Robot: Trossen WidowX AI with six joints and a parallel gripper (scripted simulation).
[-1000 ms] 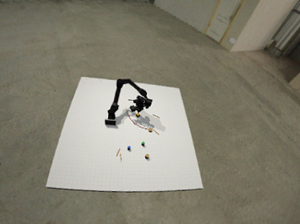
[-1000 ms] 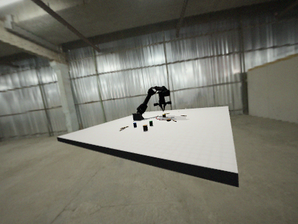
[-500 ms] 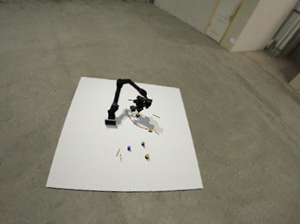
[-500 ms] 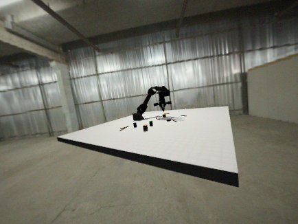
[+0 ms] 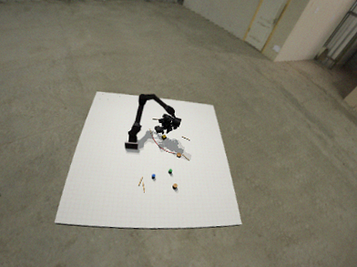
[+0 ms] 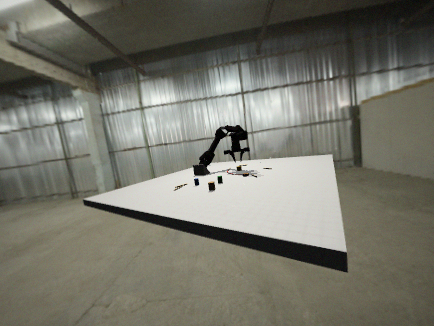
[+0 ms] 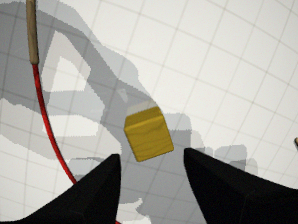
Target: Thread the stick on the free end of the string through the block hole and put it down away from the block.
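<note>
My gripper tip is 5 cm above the yellowish block. Also, from my gripper tip: green piece (3 cm ahead, 34 cm to the right, 4 cm below); then round wooden button (12 cm ahead, 18 cm to the right, 5 cm below); then thin wooden stick (11 cm behind, 5 cm to the left, 6 cm below).
</note>
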